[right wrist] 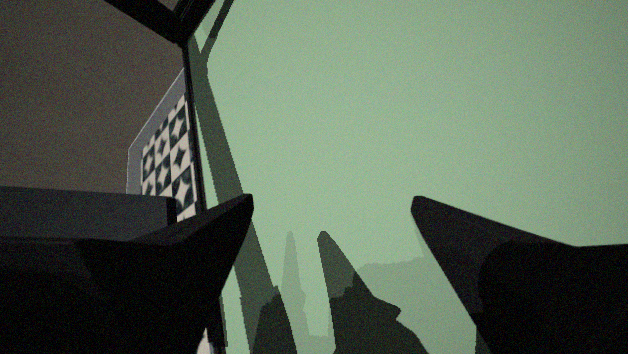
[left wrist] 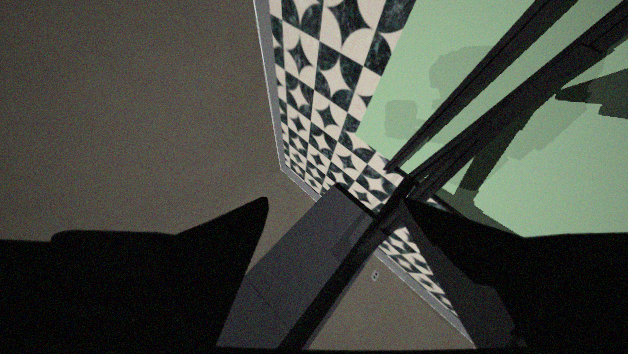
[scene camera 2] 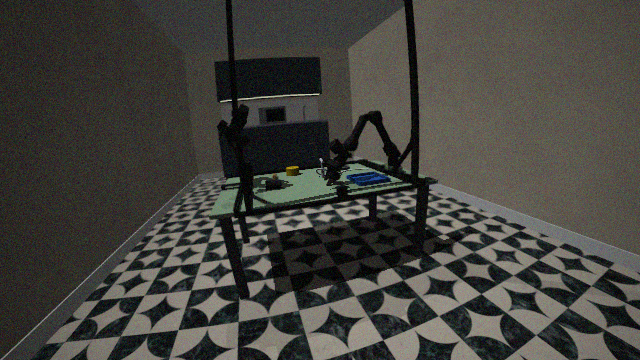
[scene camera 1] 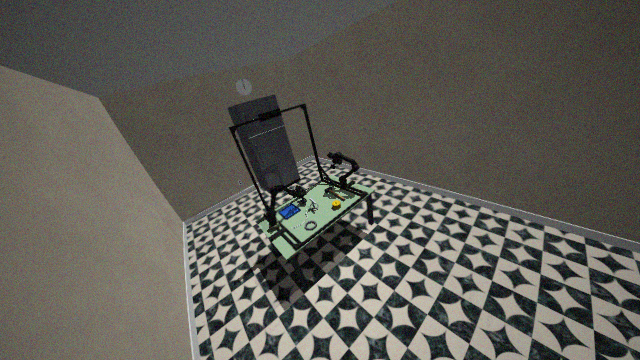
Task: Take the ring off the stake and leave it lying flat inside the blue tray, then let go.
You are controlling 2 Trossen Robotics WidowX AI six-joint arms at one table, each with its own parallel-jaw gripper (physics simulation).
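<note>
A grey ring shows on the green table near its front rail. The stake is too thin to make out there. The blue tray lies empty, left of the ring in scene camera 1. My right gripper is open and empty. It hangs low over bare table between tray and ring. My left gripper is open and empty, raised high at the table's other end.
A yellow tape roll, a hammer and a small white tool lie mid-table. A black overhead frame and dark rails border the table. A dark cabinet stands behind.
</note>
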